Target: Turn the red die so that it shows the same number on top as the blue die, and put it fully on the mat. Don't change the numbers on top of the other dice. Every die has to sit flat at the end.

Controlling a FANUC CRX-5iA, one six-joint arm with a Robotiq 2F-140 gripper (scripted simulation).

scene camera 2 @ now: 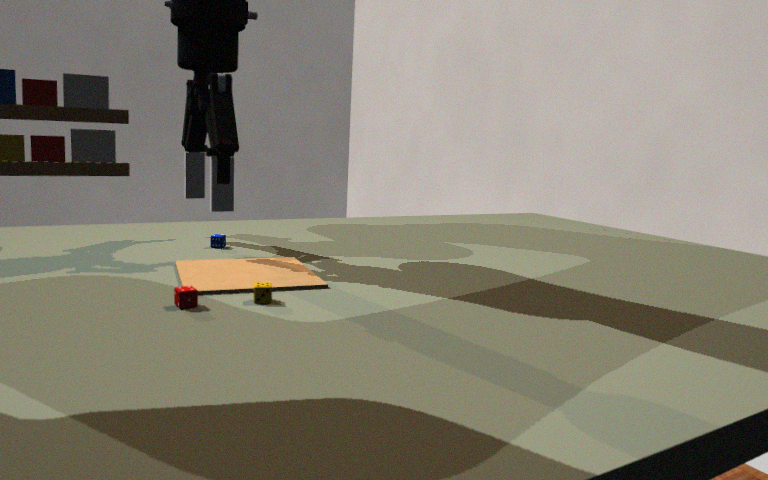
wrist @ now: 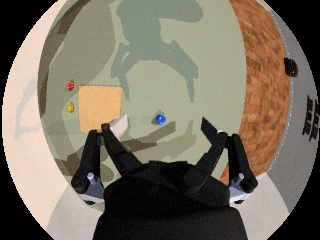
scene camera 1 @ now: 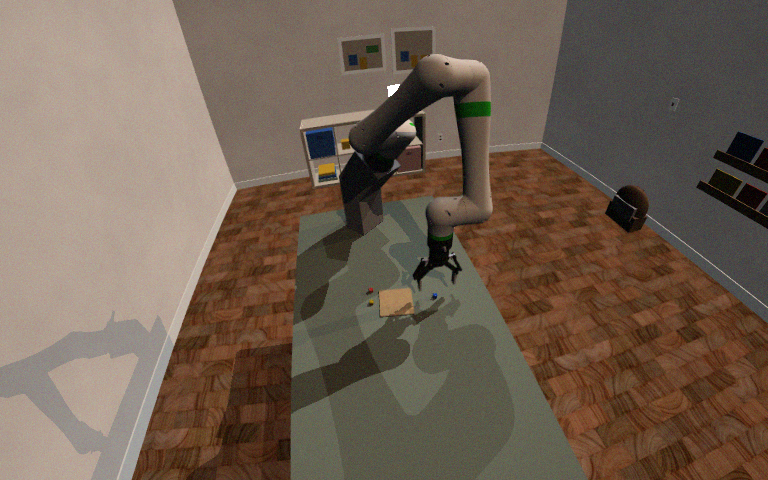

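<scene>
My gripper (scene camera 2: 207, 204), (wrist: 164, 121). Tan mat (scene camera 2: 222, 276), (wrist: 97, 104), (scene camera 1: 394, 302).
</scene>
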